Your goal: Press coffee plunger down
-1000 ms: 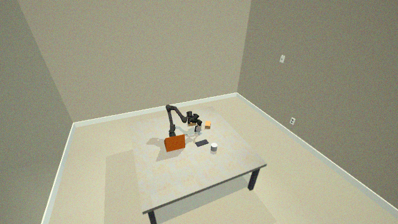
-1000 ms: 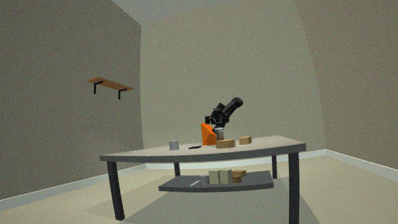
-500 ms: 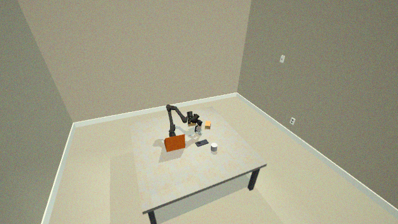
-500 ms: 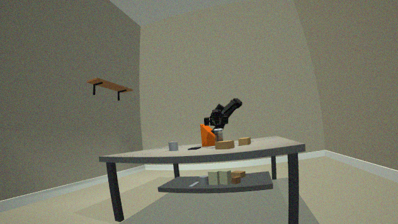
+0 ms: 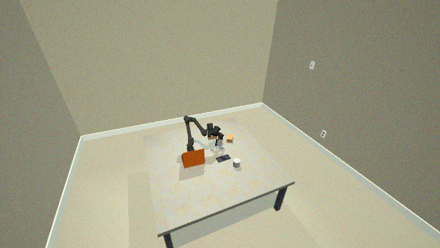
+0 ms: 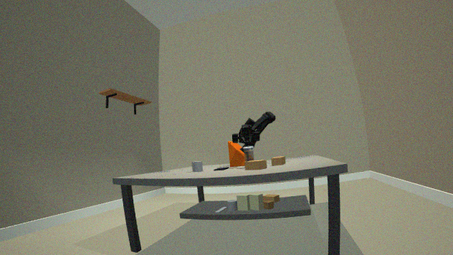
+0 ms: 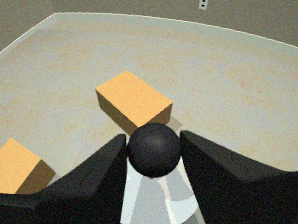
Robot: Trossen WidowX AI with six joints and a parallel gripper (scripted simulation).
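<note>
Right now the coffee press is 3 cm behind my gripper tip, 1 cm to the right of it and 8 cm below it. Round my gripper tip: dark flat pad (8 cm behind, 22 cm to the right, 16 cm below).
</note>
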